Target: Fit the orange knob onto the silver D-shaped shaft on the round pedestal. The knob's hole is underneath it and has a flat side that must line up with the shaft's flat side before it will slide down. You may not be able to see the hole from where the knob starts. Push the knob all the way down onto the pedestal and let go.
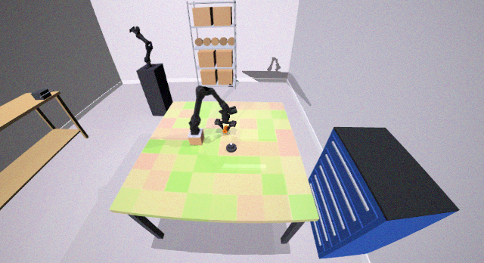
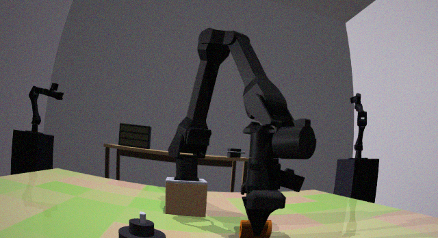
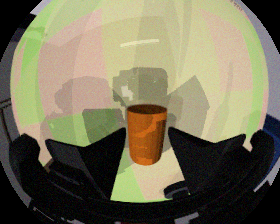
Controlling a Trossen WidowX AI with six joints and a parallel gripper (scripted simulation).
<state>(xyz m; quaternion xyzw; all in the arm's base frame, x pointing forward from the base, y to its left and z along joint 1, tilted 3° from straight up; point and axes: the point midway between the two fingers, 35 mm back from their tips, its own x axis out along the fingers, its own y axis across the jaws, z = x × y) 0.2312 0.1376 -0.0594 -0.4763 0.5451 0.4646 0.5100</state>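
My gripper tip is 10 mm to the right of the orange knob and 10 mm below it. Also, from my gripper tip: round black pedestal 70 mm ahead, 210 mm to the right, 20 mm above.
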